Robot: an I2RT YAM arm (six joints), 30 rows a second.
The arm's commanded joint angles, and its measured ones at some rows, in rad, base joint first. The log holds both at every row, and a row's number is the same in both.
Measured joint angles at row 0:
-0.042, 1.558, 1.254, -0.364, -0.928, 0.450
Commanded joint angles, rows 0 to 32:
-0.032, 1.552, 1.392, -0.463, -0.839, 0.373
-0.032, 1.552, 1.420, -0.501, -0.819, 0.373
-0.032, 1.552, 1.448, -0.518, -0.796, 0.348
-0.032, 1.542, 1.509, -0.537, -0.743, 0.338
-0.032, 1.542, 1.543, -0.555, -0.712, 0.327
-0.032, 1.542, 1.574, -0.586, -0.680, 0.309
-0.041, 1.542, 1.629, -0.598, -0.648, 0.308
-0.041, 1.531, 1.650, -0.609, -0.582, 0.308
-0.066, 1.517, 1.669, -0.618, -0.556, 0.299
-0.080, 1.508, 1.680, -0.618, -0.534, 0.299
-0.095, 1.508, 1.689, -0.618, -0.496, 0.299
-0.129, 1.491, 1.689, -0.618, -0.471, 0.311
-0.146, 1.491, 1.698, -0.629, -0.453, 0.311
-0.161, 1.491, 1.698, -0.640, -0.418, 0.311
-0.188, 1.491, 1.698, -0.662, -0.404, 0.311
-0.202, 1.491, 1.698, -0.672, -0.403, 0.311
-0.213, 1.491, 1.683, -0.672, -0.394, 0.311
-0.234, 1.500, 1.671, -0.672, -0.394, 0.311
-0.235, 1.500, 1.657, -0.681, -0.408, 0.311
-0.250, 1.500, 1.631, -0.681, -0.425, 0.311
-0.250, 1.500, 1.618, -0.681, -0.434, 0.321
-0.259, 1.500, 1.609, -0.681, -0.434, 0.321
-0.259, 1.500, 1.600, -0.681, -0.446, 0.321
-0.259, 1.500, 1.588, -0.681, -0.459, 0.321
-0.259, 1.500, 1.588, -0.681, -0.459, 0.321
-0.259, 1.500, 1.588, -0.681, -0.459, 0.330
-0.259, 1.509, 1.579, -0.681, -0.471, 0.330
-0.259, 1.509, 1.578, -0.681, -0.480, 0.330
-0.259, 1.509, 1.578, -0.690, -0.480, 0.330
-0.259, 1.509, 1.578, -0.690, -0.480, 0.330
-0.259, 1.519, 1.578, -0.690, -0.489, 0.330
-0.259, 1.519, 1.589, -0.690, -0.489, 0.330
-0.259, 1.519, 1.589, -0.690, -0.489, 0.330
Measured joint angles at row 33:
-0.257, 1.513, 1.575, -0.703, -0.470, 0.331
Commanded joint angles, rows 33 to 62:
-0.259, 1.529, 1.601, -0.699, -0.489, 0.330
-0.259, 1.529, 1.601, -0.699, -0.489, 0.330
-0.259, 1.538, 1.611, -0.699, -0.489, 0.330
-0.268, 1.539, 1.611, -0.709, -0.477, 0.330
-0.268, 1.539, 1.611, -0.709, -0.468, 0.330
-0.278, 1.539, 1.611, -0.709, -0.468, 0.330
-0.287, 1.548, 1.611, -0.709, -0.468, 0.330
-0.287, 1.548, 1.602, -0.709, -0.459, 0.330
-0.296, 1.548, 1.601, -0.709, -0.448, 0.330
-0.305, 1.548, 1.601, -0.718, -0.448, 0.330
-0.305, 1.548, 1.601, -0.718, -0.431, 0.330
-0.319, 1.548, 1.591, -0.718, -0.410, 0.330
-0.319, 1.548, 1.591, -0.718, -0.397, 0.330
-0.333, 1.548, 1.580, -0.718, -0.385, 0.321
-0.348, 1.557, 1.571, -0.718, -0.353, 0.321
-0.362, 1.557, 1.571, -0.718, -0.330, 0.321
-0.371, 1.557, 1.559, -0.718, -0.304, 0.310
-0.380, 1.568, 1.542, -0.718, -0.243, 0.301
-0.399, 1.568, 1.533, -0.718, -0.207, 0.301
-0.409, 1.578, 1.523, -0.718, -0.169, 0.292
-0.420, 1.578, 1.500, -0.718, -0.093, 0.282
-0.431, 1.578, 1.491, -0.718, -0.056, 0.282
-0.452, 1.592, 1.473, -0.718, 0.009, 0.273
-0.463, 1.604, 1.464, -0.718, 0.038, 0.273
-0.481, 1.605, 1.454, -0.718, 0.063, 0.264
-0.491, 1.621, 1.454, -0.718, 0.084, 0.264
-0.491, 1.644, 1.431, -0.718, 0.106, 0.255
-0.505, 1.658, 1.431, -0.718, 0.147, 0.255
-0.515, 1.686, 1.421, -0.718, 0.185, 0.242
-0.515, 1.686, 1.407, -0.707, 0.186, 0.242
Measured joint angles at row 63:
-0.501, 1.666, 1.430, -0.722, 0.051, 0.274
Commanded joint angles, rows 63 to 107:
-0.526, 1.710, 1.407, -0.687, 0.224, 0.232
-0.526, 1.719, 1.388, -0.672, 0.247, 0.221
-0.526, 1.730, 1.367, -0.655, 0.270, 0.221
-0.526, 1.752, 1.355, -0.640, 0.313, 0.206
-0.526, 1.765, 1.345, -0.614, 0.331, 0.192
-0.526, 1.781, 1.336, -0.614, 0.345, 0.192
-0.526, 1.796, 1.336, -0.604, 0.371, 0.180
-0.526, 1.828, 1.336, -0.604, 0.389, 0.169
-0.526, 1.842, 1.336, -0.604, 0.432, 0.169
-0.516, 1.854, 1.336, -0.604, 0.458, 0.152
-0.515, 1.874, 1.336, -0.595, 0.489, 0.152
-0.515, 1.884, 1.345, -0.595, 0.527, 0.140
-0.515, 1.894, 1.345, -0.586, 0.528, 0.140
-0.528, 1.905, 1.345, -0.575, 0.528, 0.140
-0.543, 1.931, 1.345, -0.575, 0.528, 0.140
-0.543, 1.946, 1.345, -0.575, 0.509, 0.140
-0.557, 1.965, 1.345, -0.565, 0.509, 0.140
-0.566, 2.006, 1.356, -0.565, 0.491, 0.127
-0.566, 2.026, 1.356, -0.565, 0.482, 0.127
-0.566, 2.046, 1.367, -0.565, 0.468, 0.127
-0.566, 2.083, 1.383, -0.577, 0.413, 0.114
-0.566, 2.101, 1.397, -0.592, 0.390, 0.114
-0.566, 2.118, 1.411, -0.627, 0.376, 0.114
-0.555, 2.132, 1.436, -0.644, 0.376, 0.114
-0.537, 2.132, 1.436, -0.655, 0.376, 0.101
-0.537, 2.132, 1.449, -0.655, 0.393, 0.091
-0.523, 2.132, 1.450, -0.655, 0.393, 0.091
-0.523, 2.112, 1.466, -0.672, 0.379, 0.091
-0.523, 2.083, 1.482, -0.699, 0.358, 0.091
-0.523, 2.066, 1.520, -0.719, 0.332, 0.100
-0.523, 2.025, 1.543, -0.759, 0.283, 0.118
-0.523, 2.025, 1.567, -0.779, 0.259, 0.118
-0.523, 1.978, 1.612, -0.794, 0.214, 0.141
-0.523, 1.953, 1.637, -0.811, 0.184, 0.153
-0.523, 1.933, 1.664, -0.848, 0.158, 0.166
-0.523, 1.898, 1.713, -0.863, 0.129, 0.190
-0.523, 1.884, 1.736, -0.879, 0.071, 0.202
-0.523, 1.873, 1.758, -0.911, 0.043, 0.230
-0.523, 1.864, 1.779, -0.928, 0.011, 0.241
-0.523, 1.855, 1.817, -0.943, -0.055, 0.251
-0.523, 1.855, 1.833, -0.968, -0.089, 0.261
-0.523, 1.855, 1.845, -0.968, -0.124, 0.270
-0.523, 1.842, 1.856, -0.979, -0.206, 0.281
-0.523, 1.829, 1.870, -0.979, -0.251, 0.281
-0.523, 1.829, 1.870, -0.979, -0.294, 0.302
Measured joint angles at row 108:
-0.529, 1.906, 1.820, -0.926, -0.111, 0.246
